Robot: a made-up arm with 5 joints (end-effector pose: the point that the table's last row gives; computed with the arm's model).
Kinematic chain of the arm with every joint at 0, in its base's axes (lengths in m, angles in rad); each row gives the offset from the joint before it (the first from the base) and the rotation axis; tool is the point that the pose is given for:
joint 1: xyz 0 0 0.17 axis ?
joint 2: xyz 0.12 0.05 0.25 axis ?
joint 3: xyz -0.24 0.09 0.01 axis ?
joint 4: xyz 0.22 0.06 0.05 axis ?
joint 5: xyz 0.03 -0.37 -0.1 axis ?
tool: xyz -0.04 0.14 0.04
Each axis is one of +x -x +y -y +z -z.
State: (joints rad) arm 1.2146 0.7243 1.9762 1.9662 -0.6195
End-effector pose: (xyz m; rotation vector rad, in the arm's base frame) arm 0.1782 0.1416 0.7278 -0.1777 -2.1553 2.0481
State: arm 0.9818 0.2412 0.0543 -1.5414 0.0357
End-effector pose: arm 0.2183 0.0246 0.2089 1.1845 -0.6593 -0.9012
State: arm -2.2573 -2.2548 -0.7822 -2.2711 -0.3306
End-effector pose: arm 0.2203 -0.0654 0.7865 -0.9646 -1.4006 1.1071
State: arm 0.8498 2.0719 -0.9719 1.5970 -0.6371
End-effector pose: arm 0.1561 0.2041 0.0753 1.5649 -1.8603 -1.3439
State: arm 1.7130 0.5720 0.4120 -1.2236 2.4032
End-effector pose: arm -0.2606 -0.1731 0.1501 -0.8270 0.1055 1.8006
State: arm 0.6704 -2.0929 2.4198 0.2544 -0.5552
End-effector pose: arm -0.3472 0.1594 0.5236 2.0369 1.5273 -1.0483
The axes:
joint 1: -z
joint 2: -x
joint 3: -z
joint 4: -x
joint 5: -z

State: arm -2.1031 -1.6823 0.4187 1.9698 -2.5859
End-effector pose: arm 0.3705 0.3975 0.5472 0.1949 -0.5068 -1.4530
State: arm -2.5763 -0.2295 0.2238 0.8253 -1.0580
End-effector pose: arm 0.1310 0.0919 0.6473 0.7238 0.4627 -2.7327
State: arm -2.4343 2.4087 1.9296 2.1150 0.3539
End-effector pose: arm -0.1796 -0.3556 0.3420 0.0990 -1.0877 -1.7390
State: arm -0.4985 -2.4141 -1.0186 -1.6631 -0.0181
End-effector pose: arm -0.0698 -0.1463 0.7692 -1.9363 -0.0284 -0.8186
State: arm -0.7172 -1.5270 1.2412 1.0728 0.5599
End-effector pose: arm 0.0340 -0.2262 0.2124 -0.4005 1.1982 -0.1990
